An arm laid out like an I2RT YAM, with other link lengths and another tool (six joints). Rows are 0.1 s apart.
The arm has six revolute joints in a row. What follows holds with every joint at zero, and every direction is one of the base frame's. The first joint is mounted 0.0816 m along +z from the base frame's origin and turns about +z. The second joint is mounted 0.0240 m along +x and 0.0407 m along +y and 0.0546 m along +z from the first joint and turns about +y. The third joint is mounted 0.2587 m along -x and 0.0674 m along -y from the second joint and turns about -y. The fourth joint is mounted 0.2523 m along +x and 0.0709 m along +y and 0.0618 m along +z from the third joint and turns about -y. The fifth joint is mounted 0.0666 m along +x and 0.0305 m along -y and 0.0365 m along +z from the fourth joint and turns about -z. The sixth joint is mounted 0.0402 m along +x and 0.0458 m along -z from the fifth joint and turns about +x. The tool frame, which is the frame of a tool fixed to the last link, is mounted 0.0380 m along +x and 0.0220 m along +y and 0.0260 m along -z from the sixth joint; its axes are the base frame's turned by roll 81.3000, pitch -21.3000 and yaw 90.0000 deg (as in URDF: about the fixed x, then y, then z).
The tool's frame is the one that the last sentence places.
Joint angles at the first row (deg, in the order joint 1, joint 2, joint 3, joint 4, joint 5, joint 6):
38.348 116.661 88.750 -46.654 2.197 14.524
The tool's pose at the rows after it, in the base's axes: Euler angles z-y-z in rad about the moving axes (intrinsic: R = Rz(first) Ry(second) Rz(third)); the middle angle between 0 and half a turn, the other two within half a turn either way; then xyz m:
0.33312, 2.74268, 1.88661, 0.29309, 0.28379, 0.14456
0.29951, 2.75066, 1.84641, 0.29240, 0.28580, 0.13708
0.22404, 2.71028, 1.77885, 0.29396, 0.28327, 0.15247
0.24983, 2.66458, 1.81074, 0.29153, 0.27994, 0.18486
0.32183, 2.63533, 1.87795, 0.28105, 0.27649, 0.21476
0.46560, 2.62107, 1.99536, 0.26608, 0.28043, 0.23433
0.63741, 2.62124, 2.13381, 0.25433, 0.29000, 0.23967
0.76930, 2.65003, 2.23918, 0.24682, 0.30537, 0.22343
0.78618, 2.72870, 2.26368, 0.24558, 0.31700, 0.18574
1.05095, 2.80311, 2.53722, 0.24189, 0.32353, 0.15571
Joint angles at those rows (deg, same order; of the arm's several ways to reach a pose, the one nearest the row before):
38.631 118.366 88.750 -45.735 2.284 15.507
39.048 119.436 88.728 -45.386 2.984 15.552
39.113 117.470 89.472 -46.632 5.475 15.769
39.047 113.535 90.978 -49.364 5.890 15.748
39.397 109.207 91.438 -51.899 4.798 15.726
40.621 106.237 91.440 -53.102 1.672 15.705
41.999 105.689 91.416 -52.970 -2.524 15.727
43.812 108.224 90.871 -51.354 -5.475 16.425
45.058 113.382 89.753 -49.428 -5.541 18.086
45.124 118.235 89.342 -48.994 -10.633 18.896

